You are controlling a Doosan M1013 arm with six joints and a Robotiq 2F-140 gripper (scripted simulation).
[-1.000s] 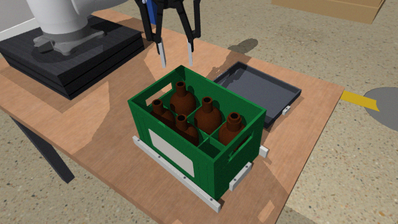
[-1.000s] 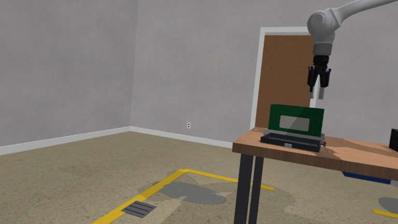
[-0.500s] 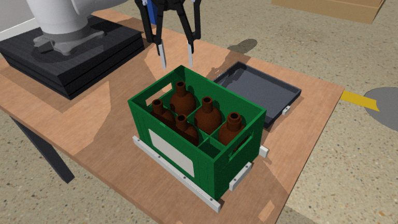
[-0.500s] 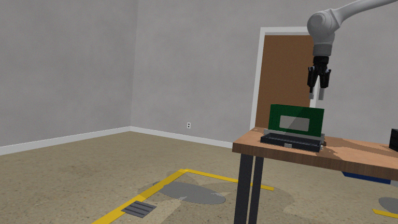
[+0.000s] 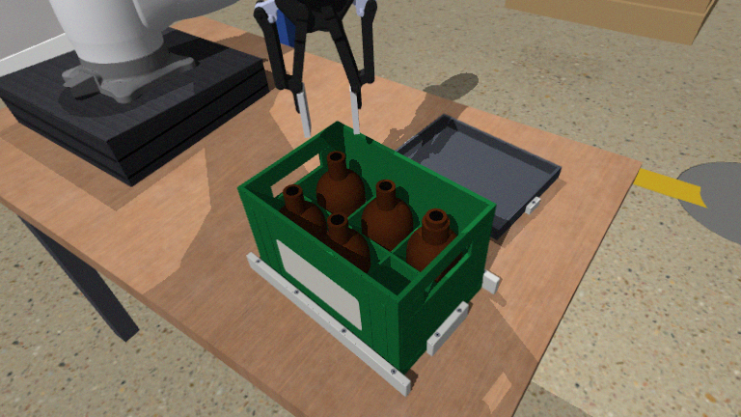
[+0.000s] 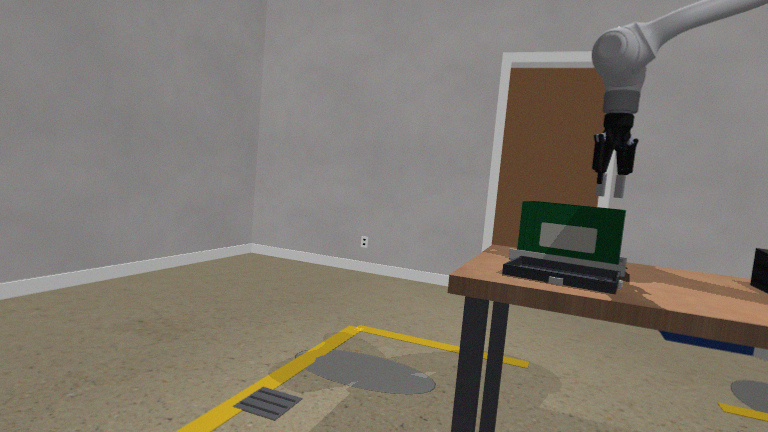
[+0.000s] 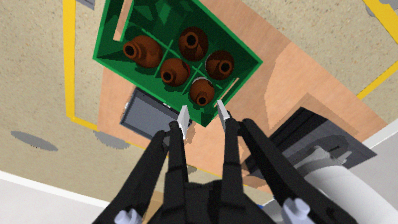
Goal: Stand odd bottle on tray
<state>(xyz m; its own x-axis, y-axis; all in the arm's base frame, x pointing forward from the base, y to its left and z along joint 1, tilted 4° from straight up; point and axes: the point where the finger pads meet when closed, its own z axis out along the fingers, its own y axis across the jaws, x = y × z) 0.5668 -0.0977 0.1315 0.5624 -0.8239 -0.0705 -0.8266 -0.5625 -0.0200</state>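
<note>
The crate lies 80 mm ahead of my hand, 60 mm to the right of it and 160 mm below it. Round my hand: grey tray: 110 mm ahead, 220 mm to the left, 230 mm below.
</note>
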